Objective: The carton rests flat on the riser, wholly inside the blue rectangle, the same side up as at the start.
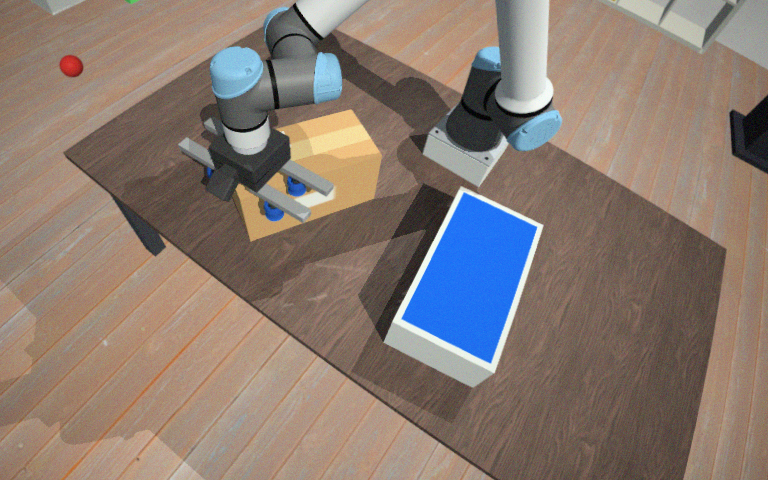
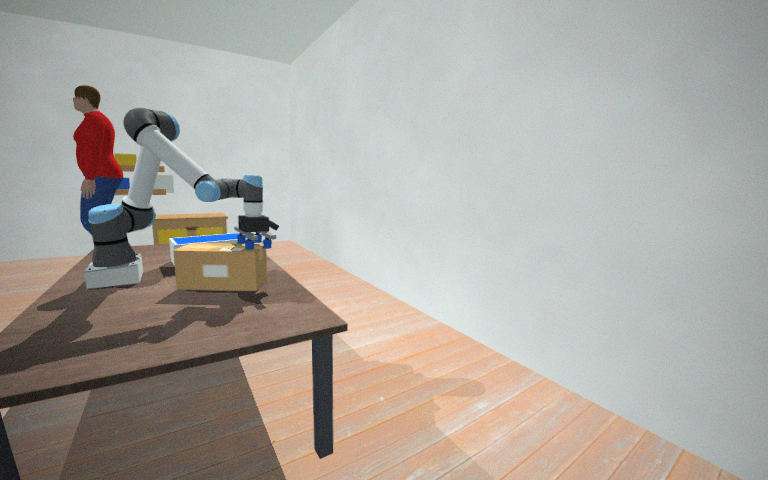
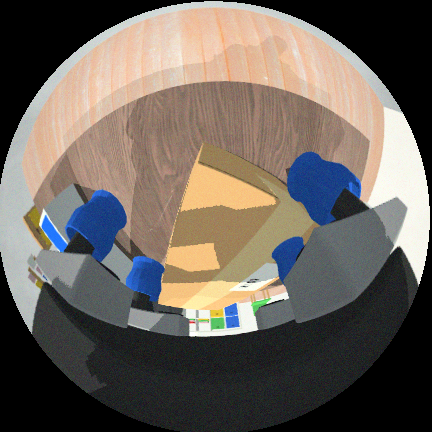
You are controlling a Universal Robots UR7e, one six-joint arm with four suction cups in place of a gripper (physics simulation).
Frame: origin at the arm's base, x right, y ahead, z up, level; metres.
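Where they show: hand, tool point: (image 2: 254,245) (image 3: 208,235); arm's base, link origin: (image 1: 473,131) (image 2: 115,261).
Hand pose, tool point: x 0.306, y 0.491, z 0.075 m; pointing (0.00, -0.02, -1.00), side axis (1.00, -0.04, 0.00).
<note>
Each offset is from my tool point to the top centre of the thing. Level surfaces: height alone.
The tan carton {dz +0.002, dx -0.019, dy -0.122 m} (image 1: 362,169) (image 2: 243,277) (image 3: 225,230) stands on the table beside the arm's base, apart from the riser. It has white labels on its sides and a paler tape band on top. My suction gripper (image 1: 249,178) (image 2: 253,242) (image 3: 212,235) is off, so open. Its four blue cups are low over one end of the carton; whether they touch it is not clear. The white riser {dz -0.034, dx -0.453, dy -0.083 m} (image 1: 436,350) (image 2: 172,254) (image 3: 67,200) stands on the table, with the bare blue rectangle {dz -0.034, dx -0.453, dy -0.083 m} (image 1: 470,277) (image 2: 206,238) (image 3: 52,233) on its top. The gripper hides part of the carton's top.
The arm's base (image 1: 461,158) (image 2: 113,275) stands on the table {dz -0.154 m} (image 1: 623,339) (image 2: 271,316), near both carton and riser. The table's edge is close to the gripper's end of the carton. A person in red (image 2: 96,144) stands behind. A red ball (image 1: 71,66) lies on the floor.
</note>
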